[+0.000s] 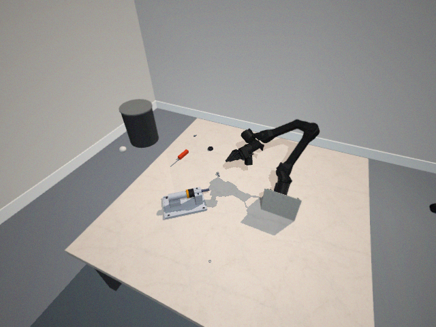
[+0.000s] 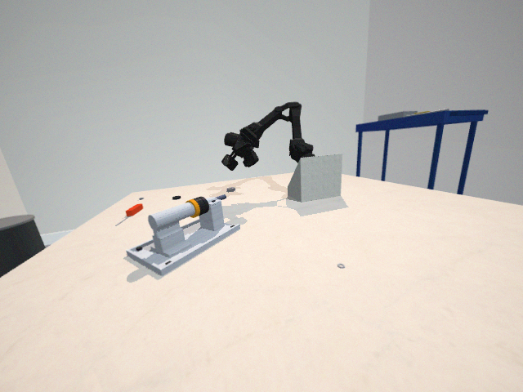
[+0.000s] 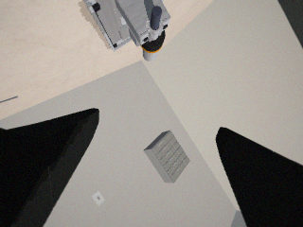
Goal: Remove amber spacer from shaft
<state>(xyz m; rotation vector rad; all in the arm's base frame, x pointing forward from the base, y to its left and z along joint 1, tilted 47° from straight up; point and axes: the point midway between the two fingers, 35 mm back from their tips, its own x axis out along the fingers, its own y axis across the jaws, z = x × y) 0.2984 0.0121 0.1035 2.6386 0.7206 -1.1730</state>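
Right now my gripper tip is 19 cm to the right of the thin dark shaft, 11 cm short of it and 11 cm above it. Round my gripper tip: black spacer (21 cm to the left, 12 cm ahead, 11 cm below); red-handled screwdriver (39 cm ahead, 18 cm below, 8 cm to the right); amber spacer (22 cm to the left, 14 cm ahead, 11 cm below).
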